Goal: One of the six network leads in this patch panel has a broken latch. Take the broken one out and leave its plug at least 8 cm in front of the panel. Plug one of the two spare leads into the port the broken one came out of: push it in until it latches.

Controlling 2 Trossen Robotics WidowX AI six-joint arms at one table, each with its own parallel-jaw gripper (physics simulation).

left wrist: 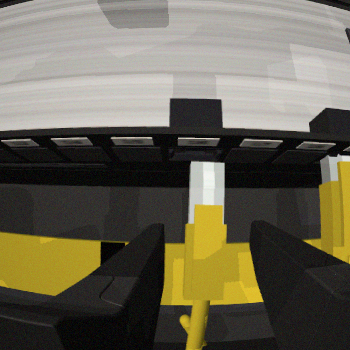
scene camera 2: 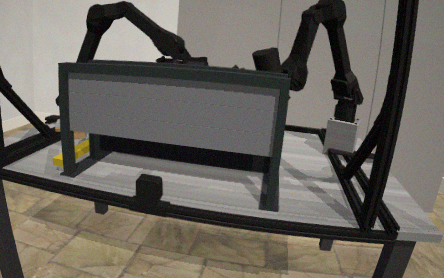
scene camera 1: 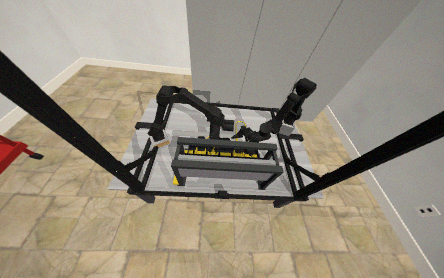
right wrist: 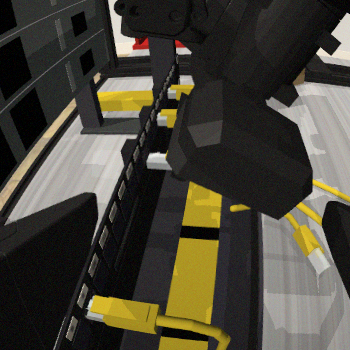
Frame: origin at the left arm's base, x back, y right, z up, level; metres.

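Seen in the pictures: left gripper, fingertip midpoint: (left wrist: 207, 233) (scene camera 1: 212, 153); right gripper, fingertip midpoint: (right wrist: 216, 210); left arm's base, origin of the base link: (scene camera 1: 158, 136); right arm's base, origin of the base link: (scene camera 2: 344, 119) (scene camera 1: 288, 121).
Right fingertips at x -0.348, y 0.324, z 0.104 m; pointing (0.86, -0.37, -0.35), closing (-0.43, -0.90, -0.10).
Note:
Pixels of each thing's top centre, then the offset from my right fingertips to it. "*": a spot on its surface instead.
- loose yellow plug, surface spot: (right wrist: 309, 241) * dx +0.022, dy -0.113, dz -0.132 m
- panel frame, surface spot: (scene camera 2: 170, 72) * dx +0.131, dy +0.167, dz +0.107 m
In the left wrist view a yellow plug (left wrist: 206, 250) with a clear tip points at a port of the dark panel strip (left wrist: 280, 134); much of its clear body shows, and whether it is latched cannot be told. My left gripper (left wrist: 207, 233) is partly open, one finger on each side of this plug, with gaps between. My right gripper (right wrist: 216, 210) is open at the near end of the strip. Between its fingers, a yellow plug (right wrist: 127, 314) meets the strip. A loose yellow plug (right wrist: 309, 241) lies on the table at the right. The panel frame (scene camera 1: 225, 164) (scene camera 2: 170, 72) hides the ports from scene camera 2.
Another plug (left wrist: 342, 200) stands close to the right of the left fingers. A yellow banded strip (right wrist: 192, 270) runs along below the ports. The left arm's dark wrist covers the middle of the right wrist view. A light grey box (scene camera 2: 342, 136) is at the right arm's base.

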